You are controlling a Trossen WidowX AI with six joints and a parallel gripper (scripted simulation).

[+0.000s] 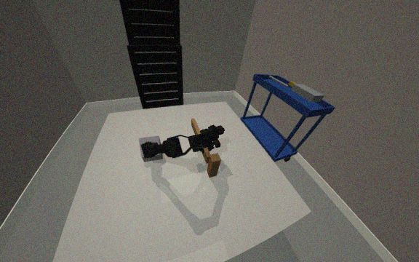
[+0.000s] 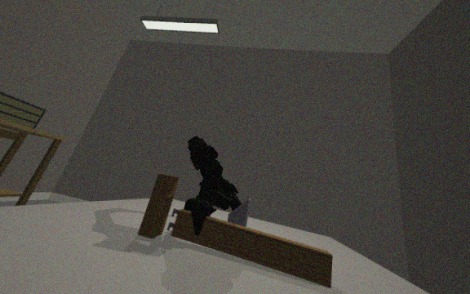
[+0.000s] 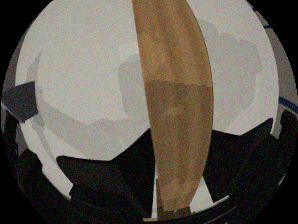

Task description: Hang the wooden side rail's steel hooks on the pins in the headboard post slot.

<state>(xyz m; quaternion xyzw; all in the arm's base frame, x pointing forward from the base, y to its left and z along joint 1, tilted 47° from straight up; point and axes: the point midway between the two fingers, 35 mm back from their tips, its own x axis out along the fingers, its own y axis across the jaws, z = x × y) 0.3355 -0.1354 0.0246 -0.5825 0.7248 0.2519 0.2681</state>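
The headboard post lies 1 cm behind my gripper tip, 14 cm to the right of it and 5 cm above it.
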